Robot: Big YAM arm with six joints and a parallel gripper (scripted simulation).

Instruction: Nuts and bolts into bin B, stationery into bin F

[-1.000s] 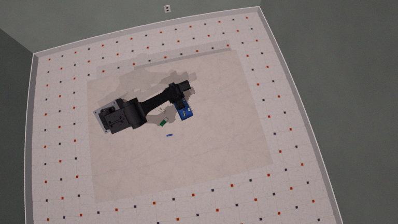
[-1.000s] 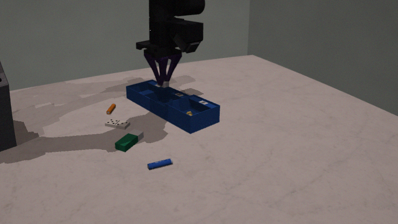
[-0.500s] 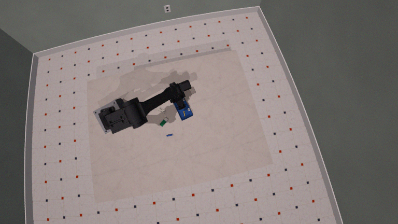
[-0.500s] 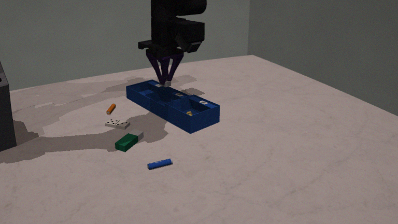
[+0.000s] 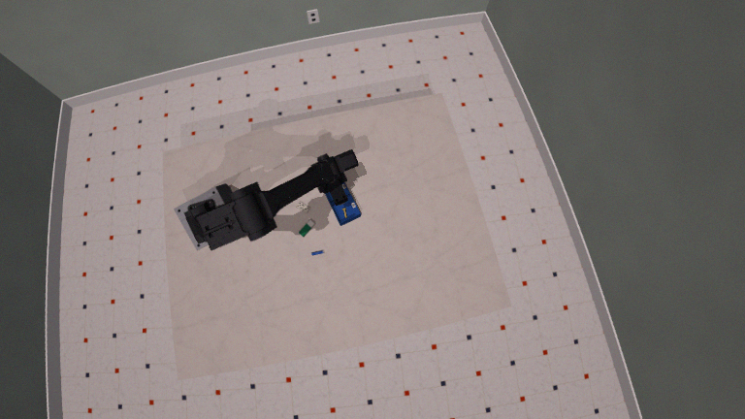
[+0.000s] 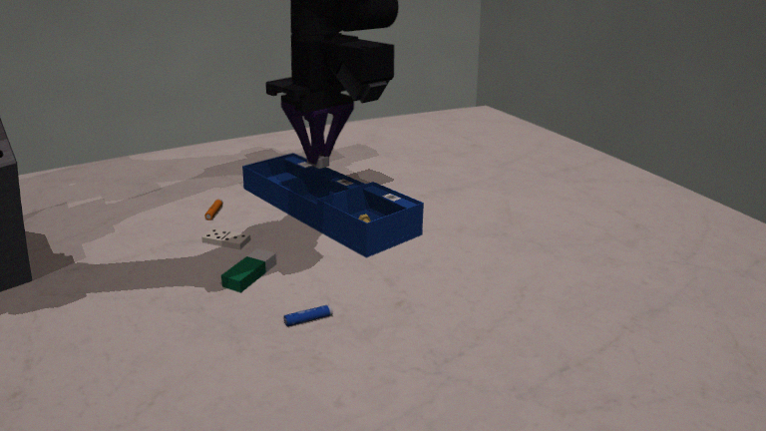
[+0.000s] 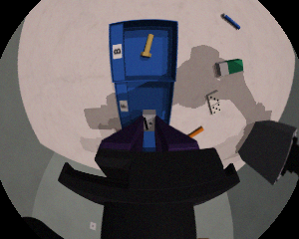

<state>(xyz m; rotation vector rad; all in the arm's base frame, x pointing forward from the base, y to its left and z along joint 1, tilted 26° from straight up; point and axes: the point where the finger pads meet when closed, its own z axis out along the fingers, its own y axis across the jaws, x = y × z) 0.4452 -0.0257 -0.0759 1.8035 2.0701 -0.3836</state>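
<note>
My gripper is now 5 cm above the blue three-part bin and 1 cm short of it. From my hand the other things lie so: brass bolt (8 cm to the right, 6 cm below, 1 cm ahead); white domino (13 cm behind, 7 cm below, 1 cm to the right); grey metal piece (right at my hand).
</note>
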